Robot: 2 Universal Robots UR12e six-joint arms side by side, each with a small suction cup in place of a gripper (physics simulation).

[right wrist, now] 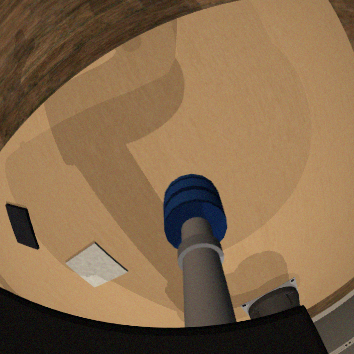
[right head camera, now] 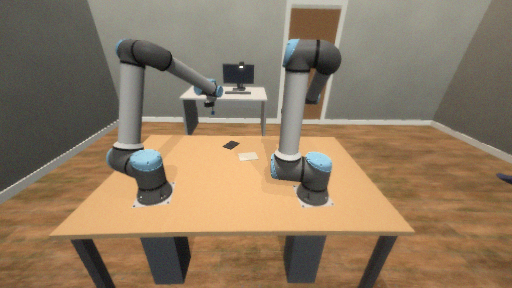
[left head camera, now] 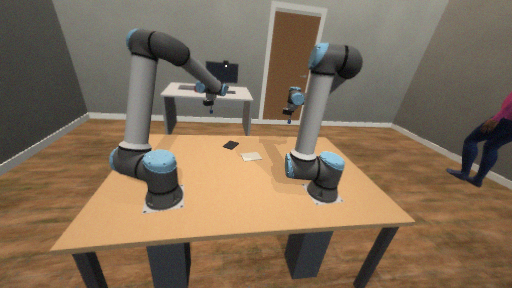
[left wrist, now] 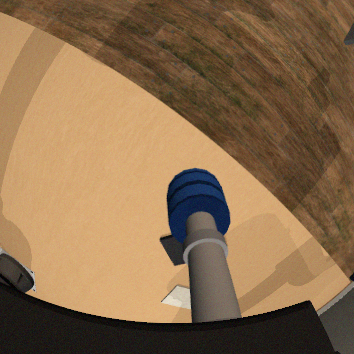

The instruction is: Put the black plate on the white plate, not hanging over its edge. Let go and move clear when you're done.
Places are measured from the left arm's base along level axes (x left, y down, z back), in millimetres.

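Pixels of known places: left hand at its tool point: (right head camera: 212, 114) (left head camera: 211, 113) (left wrist: 193, 193); right hand at its tool point: (right wrist: 190, 200) (left head camera: 288, 123); left arm's base at its link origin: (right head camera: 155, 193) (left head camera: 165, 197) (left wrist: 16, 270); right arm's base at its link origin: (right wrist: 272, 302) (right head camera: 312, 194) (left head camera: 321, 192).
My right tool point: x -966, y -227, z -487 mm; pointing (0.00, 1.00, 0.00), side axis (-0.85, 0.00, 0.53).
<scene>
Ahead of a thing's pixels: the offset from my right tool point to its top centre. Level surfaces: height alone.
The black plate @(dx +479, dy +217, dz -76 mm) (left head camera: 231, 145) (right head camera: 231, 145) (right wrist: 22, 226) lies flat on the table; in the left wrist view the black plate (left wrist: 173, 249) is partly hidden behind the suction cup. The white plate @(dx +358, dy +221, dz +132 mm) (left head camera: 251, 156) (right head camera: 248, 156) (left wrist: 177, 296) (right wrist: 96, 264) lies flat on the table, apart from the black plate and nearer the arm bases. My left gripper (left head camera: 211, 111) (right head camera: 213, 113) (left wrist: 196, 192) is a blue suction cup, open and empty, high above the table's far part. My right gripper (left head camera: 289, 121) (right wrist: 192, 197) is open and empty, high above the table; the arm hides it in the right head camera.
The two arm bases stand on the wooden table @(dy +227 mm) (left head camera: 225, 210) (right head camera: 225, 210), left and right. A white desk (left head camera: 240, 93) (right head camera: 257, 93) with a monitor (left head camera: 222, 72) (right head camera: 238, 74) stands behind it. A person (left head camera: 482, 145) stands at the right of the left head camera view.
</scene>
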